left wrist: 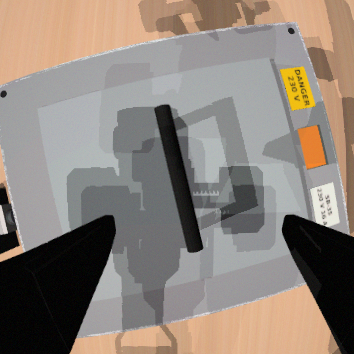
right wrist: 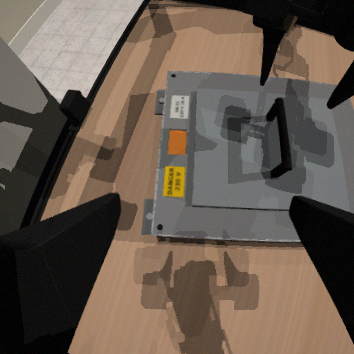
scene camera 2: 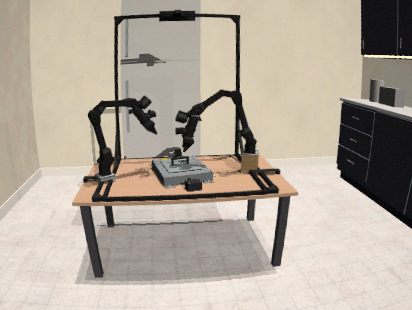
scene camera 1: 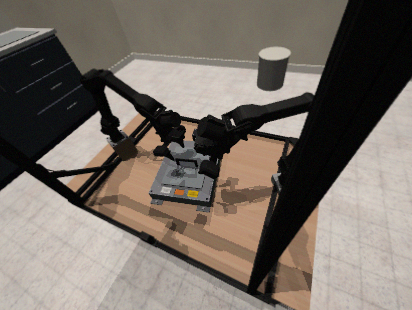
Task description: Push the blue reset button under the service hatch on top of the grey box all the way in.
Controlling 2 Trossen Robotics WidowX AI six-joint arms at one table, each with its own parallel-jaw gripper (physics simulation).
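Observation:
The grey box (scene camera 1: 156,185) (scene camera 2: 187,177) (left wrist: 22,145) (right wrist: 225,220) lies flat on the table. The service hatch (left wrist: 75,110) (right wrist: 215,190) on its top is shut, with a black bar handle (scene camera 1: 187,162) (scene camera 2: 180,160) (left wrist: 179,180) (right wrist: 285,145) standing up from it. The blue reset button does not show in any view. My left gripper (scene camera 1: 171,148) (scene camera 2: 187,148) (left wrist: 199,223) (right wrist: 295,94) is open and empty, pointing down above the hatch near the handle. My right gripper (scene camera 2: 154,132) (right wrist: 206,203) is open and empty, higher up, off the box's side near the yellow label.
White, orange (scene camera 1: 179,192) (left wrist: 312,147) (right wrist: 177,142) and yellow labels (scene camera 1: 193,193) (left wrist: 297,88) (right wrist: 174,181) line one box edge. A small black block (scene camera 2: 193,185) sits beside the box. A brown block (scene camera 1: 125,149) (scene camera 2: 249,162) is at the left arm's base. The two arms are close together above the box.

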